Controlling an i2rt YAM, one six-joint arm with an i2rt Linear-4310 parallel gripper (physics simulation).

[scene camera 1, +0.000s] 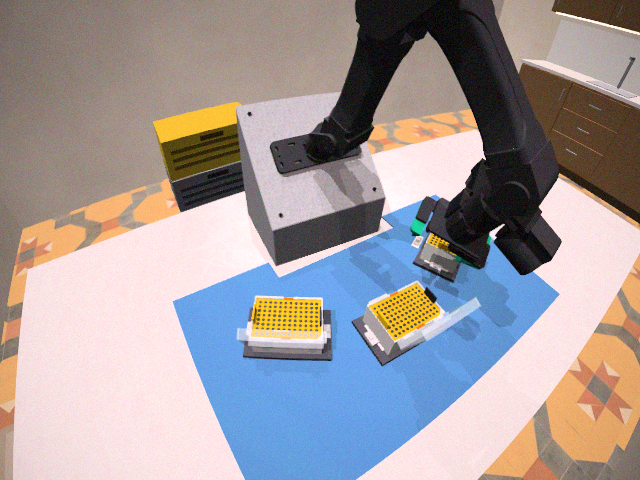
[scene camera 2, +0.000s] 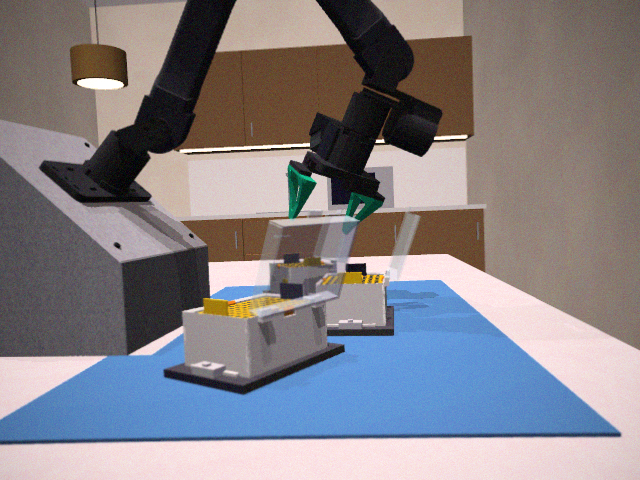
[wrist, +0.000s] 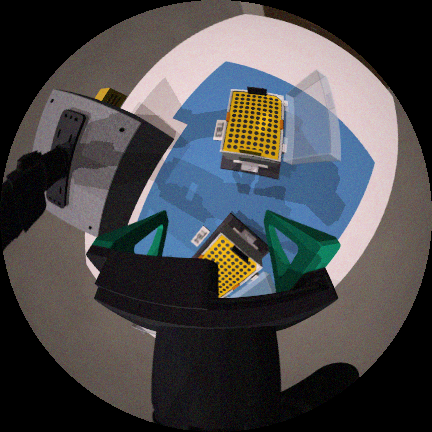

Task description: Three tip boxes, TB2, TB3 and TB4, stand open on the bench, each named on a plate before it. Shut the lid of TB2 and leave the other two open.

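Places are measured from the arm's base along level axes (x ahead, y left, z up), in centimetres.
Pixels of known places: gripper, fingertip midpoint: (scene camera 1: pixel 435 245) (scene camera 2: pixel 318 226) (wrist: pixel 215 215); arm's base, origin of the base link: (scene camera 1: pixel 316 149) (scene camera 2: pixel 100 186) (wrist: pixel 59 161).
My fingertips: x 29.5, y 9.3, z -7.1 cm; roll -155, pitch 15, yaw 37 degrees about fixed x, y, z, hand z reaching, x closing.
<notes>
Ahead of a thing's pixels: the offset from my fingertips to its top centre. "pt": to the spot under its first point. Level surfaces: height alone.
TB2 (scene camera 1: pixel 436 260) (scene camera 2: pixel 302 276) is the far box, partly covered by my gripper (scene camera 1: pixel 439 246) (scene camera 2: pixel 320 224) (wrist: pixel 216 212), which is open and empty above it. A clear panel rises behind TB3's lid in scene camera 2, but TB2's lid angle is hard to tell. TB2 does not show clearly in the wrist view. TB4 {dx +5.6, dy -9.7, dz -5.4 cm} (scene camera 1: pixel 405 310) (scene camera 2: pixel 356 302) (wrist: pixel 232 265) stands turned in the middle, its clear lid {dx +12.3, dy -9.8, dz +2.5 cm} (scene camera 1: pixel 444 324) (scene camera 2: pixel 405 245) open. TB3 (scene camera 1: pixel 286 317) (scene camera 2: pixel 289 330) (wrist: pixel 253 125) stands at the other end, its lid {pt dx +2.3, dy +15.5, dz -2.0 cm} (wrist: pixel 315 122) open.
The grey robot pedestal (scene camera 1: pixel 325 232) (scene camera 2: pixel 165 299) (wrist: pixel 135 170) stands beside the blue mat {dz -12.8 cm} (scene camera 1: pixel 310 413) (scene camera 2: pixel 439 392) (wrist: pixel 200 185). The TB3 plate {pt dx -10.5, dy +9.5, dz -12.6 cm} (wrist: pixel 219 130) and TB4 plate {pt dx -0.9, dy -9.5, dz -12.6 cm} (wrist: pixel 200 236) lie on the pedestal side of their boxes. A yellow crate (scene camera 1: pixel 201 139) stands beyond the pedestal.
</notes>
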